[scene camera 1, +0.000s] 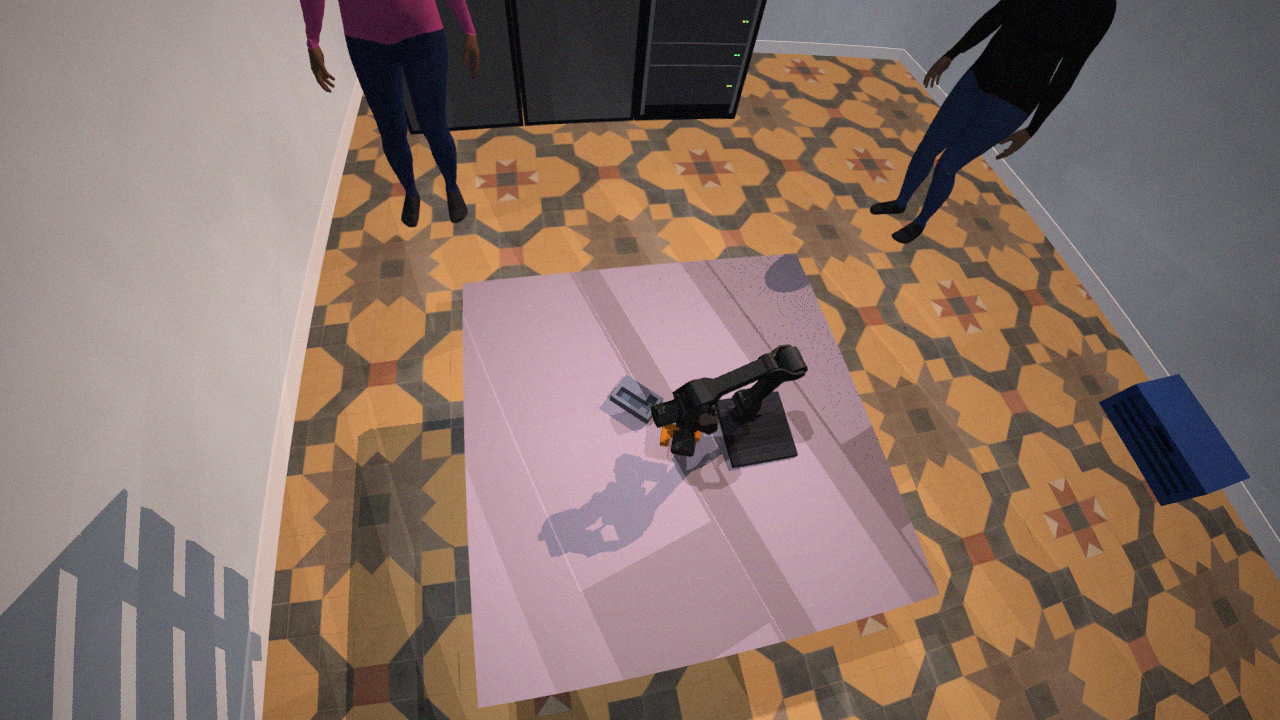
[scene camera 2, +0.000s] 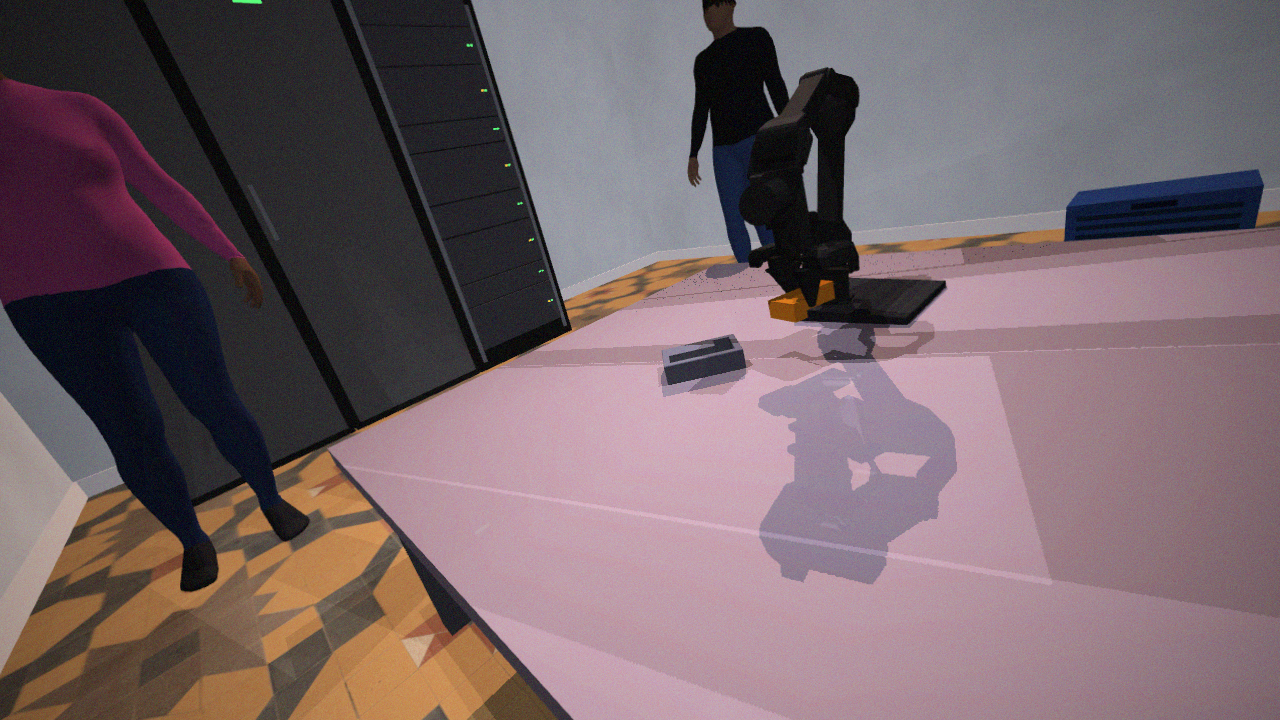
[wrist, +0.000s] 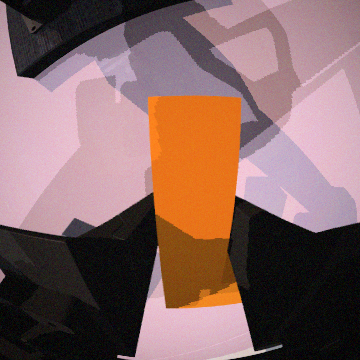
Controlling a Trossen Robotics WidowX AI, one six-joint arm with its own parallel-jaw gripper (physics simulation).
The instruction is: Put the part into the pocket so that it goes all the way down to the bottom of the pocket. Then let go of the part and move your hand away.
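Where they show: gripper, fingertip midpoint: [scene camera 1: 682,434] [wrist: 189,198]; arm's base, origin of the base link: [scene camera 1: 740,413] [scene camera 2: 834,299].
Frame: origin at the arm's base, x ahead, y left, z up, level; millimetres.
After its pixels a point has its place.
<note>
The orange L-shaped part [scene camera 1: 667,436] @[x 275, y 17, z 91 mm] [scene camera 2: 787,307] @[x 292, y 12, z 85 mm] [wrist: 195,165] @[x 202, y 30, z 92 mm] is between the fingers of my black gripper [scene camera 1: 682,434] @[x 225, y 17, z 64 mm] [scene camera 2: 816,300] @[x 225, y 17, z 64 mm] [wrist: 189,198] @[x 225, y 17, z 64 mm], which is shut on it. In the wrist view its long bar runs up and down the picture, and its short leg is not clearly seen. The part appears raised a little above the table, close to the arm's base. The grey block with the pocket [scene camera 1: 626,383] @[x 307, y -212, z 13 mm] [scene camera 2: 707,366] @[x 326, y -129, z -5 mm] sits on the table, apart from the part, with its dark opening facing up. The bottom of the pocket cannot be made out.
The pink table [scene camera 1: 537,358] @[x 543, y -409, z -23 mm] [scene camera 2: 626,465] @[x 596, y -117, z -24 mm] carries the arm's dark base plate [scene camera 1: 759,438] @[x -21, y 93, z -6 mm] [scene camera 2: 895,300] @[x 7, y 113, z -7 mm] right beside the gripper. The arm's shadow falls across the table. Two people, dark cabinets [scene camera 1: 577,62] [scene camera 2: 268,179] and a blue box [scene camera 1: 1172,438] [scene camera 2: 1163,205] stand beyond the table.
</note>
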